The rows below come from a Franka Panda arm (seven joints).
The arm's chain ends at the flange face. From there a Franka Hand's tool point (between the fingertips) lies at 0.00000 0.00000 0.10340 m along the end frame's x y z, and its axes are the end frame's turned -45 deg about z.
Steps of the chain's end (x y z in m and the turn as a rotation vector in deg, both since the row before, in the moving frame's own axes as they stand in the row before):
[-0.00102 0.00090 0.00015 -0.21 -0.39 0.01]
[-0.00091 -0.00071 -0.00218 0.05 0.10 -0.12]
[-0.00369 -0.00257 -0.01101 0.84 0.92 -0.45]
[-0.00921 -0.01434 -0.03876 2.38 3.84 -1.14]
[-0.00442 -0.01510 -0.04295 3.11 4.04 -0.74]
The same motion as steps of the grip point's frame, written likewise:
[-0.00212 -0.00031 0.00015 0.13 -0.42 0.01]
[0.00005 -0.00108 -0.00218 -0.04 0.11 -0.12]
[0.00145 -0.00433 -0.01103 -0.06 1.24 -0.45]
[0.01157 -0.01487 -0.03908 -1.03 4.40 -1.14]
[0.01667 -0.01268 -0.04336 -0.66 5.06 -0.74]

